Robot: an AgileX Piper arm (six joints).
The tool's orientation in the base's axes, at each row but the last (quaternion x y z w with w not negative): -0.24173 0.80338 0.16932 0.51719; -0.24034 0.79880 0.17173 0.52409; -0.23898 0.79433 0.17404 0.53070; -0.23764 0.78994 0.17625 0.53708; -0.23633 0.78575 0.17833 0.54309; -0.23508 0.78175 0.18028 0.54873; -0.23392 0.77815 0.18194 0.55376; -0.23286 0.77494 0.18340 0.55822; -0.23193 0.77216 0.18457 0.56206; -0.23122 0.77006 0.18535 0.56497
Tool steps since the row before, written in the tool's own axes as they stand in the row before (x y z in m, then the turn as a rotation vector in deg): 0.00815 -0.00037 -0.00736 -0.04 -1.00 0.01; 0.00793 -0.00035 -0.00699 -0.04 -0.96 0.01; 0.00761 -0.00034 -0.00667 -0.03 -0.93 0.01; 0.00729 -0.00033 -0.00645 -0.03 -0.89 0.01; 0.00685 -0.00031 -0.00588 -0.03 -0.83 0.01; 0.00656 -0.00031 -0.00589 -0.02 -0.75 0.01; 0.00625 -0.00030 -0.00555 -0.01 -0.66 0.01; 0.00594 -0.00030 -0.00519 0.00 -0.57 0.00; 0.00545 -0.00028 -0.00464 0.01 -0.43 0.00; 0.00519 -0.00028 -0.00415 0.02 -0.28 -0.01
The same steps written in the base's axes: -0.00814 -0.00589 -0.00445 0.58 -0.81 0.01; -0.00774 -0.00558 -0.00456 0.56 -0.78 0.01; -0.00733 -0.00530 -0.00455 0.54 -0.76 0.00; -0.00701 -0.00507 -0.00448 0.52 -0.72 0.00; -0.00639 -0.00463 -0.00439 0.49 -0.67 0.01; -0.00626 -0.00455 -0.00423 0.44 -0.61 0.00; -0.00587 -0.00427 -0.00415 0.38 -0.54 -0.01; -0.00547 -0.00400 -0.00405 0.32 -0.47 -0.01; -0.00489 -0.00358 -0.00381 0.24 -0.36 -0.02; -0.00442 -0.00326 -0.00375 0.15 -0.24 -0.02
